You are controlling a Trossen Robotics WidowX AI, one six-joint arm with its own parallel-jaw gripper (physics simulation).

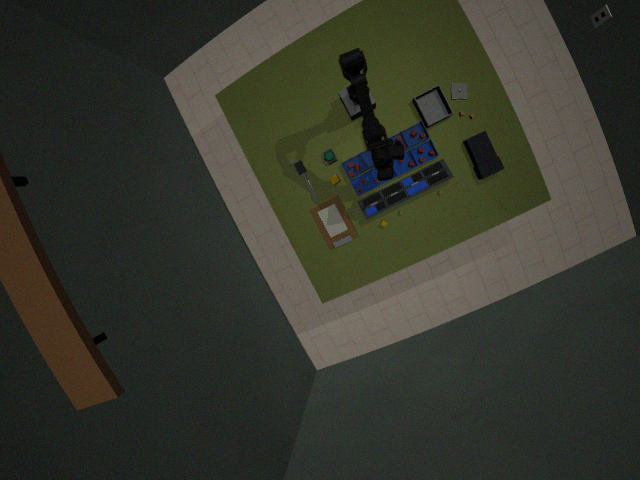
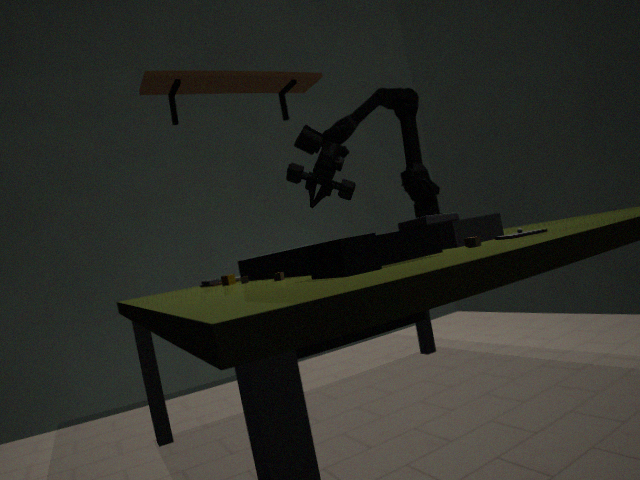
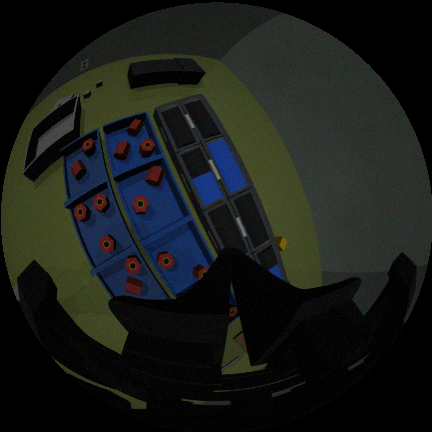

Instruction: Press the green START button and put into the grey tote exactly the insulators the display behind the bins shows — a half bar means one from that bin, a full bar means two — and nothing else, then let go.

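Frame: origin at the arm's base, x ahead, y left, z up, level; centimetres.
Seen in the pictures: gripper, fingertip midpoint: (image 1: 392,169) (image 2: 311,207) (image 3: 228,253); arm's base, origin of the base link: (image 2: 428,217).
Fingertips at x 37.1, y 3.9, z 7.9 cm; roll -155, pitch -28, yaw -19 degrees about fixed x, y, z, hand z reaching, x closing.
Note:
Pixels of each thing's top centre, then the offset from my fingertips to it. "*": a spot on its surface instead.
- display, surface spot: (image 3: 202,97) * dx +11.0, dy +26.2, dz -10.4 cm
- full bar, middle of its top: (image 3: 232,160) (image 1: 417,188) dx +11.6, dy +10.0, dz -9.9 cm
- far-side half bar, middle of its top: (image 3: 276,267) (image 1: 376,208) dx +15.3, dy -11.3, dz -9.9 cm
- grey tote, middle of its top: (image 2: 455,221) (image 1: 433,105) dx -23.3, dy +28.1, dz -10.8 cm
- green button, middle of its top: (image 1: 329,156) dx -16.1, dy -25.6, dz -12.2 cm
- black box, middle of its top: (image 2: 373,233) (image 3: 167,63) (image 1: 485,154) dx +5.3, dy +44.6, dz -10.6 cm
- yellow cube, middle of its top: (image 1: 334,179) dx -4.3, dy -26.7, dz -12.3 cm
- brown-framed board, surface spot: (image 1: 352,231) * dx +23.3, dy -26.1, dz -15.7 cm
My gripper (image 2: 312,205) (image 3: 228,253) is shut and empty, pointing down above the blue bins. The bins (image 1: 433,140) (image 3: 186,226) stand in two rows and hold red insulators (image 3: 140,204); the arm hides some from above. The display (image 1: 447,166) (image 3: 202,97) behind them shows, in its second section from the tote end, a half bar (image 3: 207,188) on the bin side and a full bar (image 3: 227,164) on the far side. Its button-end section shows a far-side half bar (image 1: 371,210). The grey tote (image 1: 432,106) (image 2: 480,229) (image 3: 57,135) shows no insulator inside. The green button (image 1: 329,155) is left of the bins.
A black box (image 1: 483,155) (image 3: 162,72) stands beyond the bins' right end. A yellow cube (image 1: 334,179) is near the button; another (image 1: 383,223) (image 3: 282,243) is behind the display. A brown-framed board (image 1: 352,231) and small tan blocks (image 1: 461,113) also lie on the table.

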